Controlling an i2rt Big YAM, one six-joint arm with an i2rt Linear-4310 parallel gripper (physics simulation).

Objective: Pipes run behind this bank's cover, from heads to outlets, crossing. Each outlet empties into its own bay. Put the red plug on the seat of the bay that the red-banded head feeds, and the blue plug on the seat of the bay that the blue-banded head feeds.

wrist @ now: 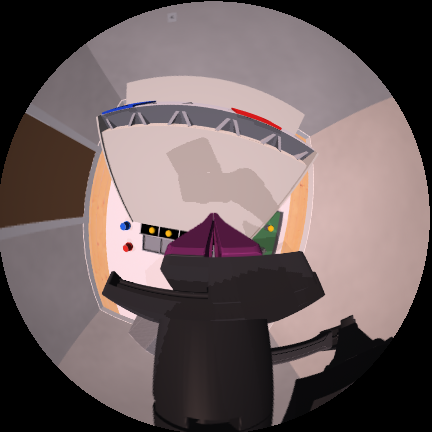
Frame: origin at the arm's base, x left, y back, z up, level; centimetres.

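Where they show: gripper, between the fingertips: [213, 217].
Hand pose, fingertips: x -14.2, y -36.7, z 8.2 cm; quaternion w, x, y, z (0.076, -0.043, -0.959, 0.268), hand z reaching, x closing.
Note:
After its pixels a point has its place.
The bank's beige cover [145, 170] @(z -1.3, x -3.5, y -46.4 cm) fills the middle of the view and hides the pipes. Along its far top edge sit a blue band [129, 107] @(z 7.8, x -3.4, y -55.1 cm) at the left and a red band [256, 118] @(z 8.2, x -21.9, y -49.5 cm) at the right. Below the cover's near edge is a row of black bays, two of them with orange balls [152, 230] @(z -23.7, x 5.3, y -32.0 cm) [168, 233] @(z -23.6, x -0.8, y -30.2 cm), and grey seats [151, 243] @(z -26.0, x 7.8, y -26.5 cm) in front; my fingers hide the rest of the row. The blue plug [125, 226] @(z -23.0, x 16.8, y -34.9 cm) and the red plug [128, 247] @(z -23.2, x 17.7, y -26.3 cm) stand left of the bays. My gripper [213, 217] @(z 8.2, x -14.2, y -36.7 cm) is shut and empty, above the cover's near part.
A green surface [265, 240] @(z -26.3, x -40.0, y -20.5 cm) with an orange ball [271, 228] @(z -21.1, x -40.0, y -26.7 cm) on it lies at the right, partly behind the fingers. The wooden table [98, 215] shows at both sides. Several grey dividers [180, 119] @(z 4.9, x -11.4, y -51.9 cm) stand along the cover's far edge. The arm's shadow falls on the cover.

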